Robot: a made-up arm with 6 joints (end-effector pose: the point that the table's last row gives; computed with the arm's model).
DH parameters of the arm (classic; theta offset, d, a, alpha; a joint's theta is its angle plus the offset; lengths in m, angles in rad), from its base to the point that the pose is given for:
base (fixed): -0.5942 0 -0.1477 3.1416
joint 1: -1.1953 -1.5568 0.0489 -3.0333
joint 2: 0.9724 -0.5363 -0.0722 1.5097
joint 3: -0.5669 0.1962 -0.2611 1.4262
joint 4: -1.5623 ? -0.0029 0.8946
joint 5: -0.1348 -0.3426 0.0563 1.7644
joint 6: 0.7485 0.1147 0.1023 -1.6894
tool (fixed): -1.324 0.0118 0 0
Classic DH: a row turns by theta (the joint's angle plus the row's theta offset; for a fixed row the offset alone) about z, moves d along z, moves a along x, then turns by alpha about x.
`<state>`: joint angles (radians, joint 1 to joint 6).
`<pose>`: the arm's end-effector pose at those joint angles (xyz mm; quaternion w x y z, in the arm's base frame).
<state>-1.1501 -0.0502 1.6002 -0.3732 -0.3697 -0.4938</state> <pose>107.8 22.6 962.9 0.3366 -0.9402 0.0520 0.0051</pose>
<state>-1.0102 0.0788 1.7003 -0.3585 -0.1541 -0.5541</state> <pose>71.9 7.0 936.1 0.3172 -0.9279 0.1864 0.0605</pose>
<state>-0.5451 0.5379 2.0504 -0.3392 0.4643 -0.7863</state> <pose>-43.1 14.5 919.7 0.1618 -0.8053 0.4816 0.3056</pose>
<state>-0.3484 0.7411 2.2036 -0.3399 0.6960 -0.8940</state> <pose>-70.7 26.8 942.4 0.0676 -0.7283 0.5375 0.4196</pose>
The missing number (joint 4, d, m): 0.1351
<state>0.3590 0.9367 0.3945 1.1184 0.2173 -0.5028</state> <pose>181.8 211.1 1210.4 0.1962 0.3228 -0.8435 0.3819</pose>
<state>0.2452 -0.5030 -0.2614 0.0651 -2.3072 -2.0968</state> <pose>223.3 8.9 1058.4 0.9231 0.2306 0.2406 -0.1918</pose>
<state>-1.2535 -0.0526 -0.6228 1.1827 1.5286 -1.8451</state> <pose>-32.8 611.4 1075.1 0.4506 0.0633 0.8904 0.0131</pose>
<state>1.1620 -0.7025 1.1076 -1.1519 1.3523 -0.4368</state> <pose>-265.5 337.0 826.9 0.0024 0.3923 0.7444 -0.5403</pose>
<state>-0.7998 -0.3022 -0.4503 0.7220 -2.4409 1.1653</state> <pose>289.7 230.5 1091.4 0.1019 -0.9551 0.0262 0.2770</pose>
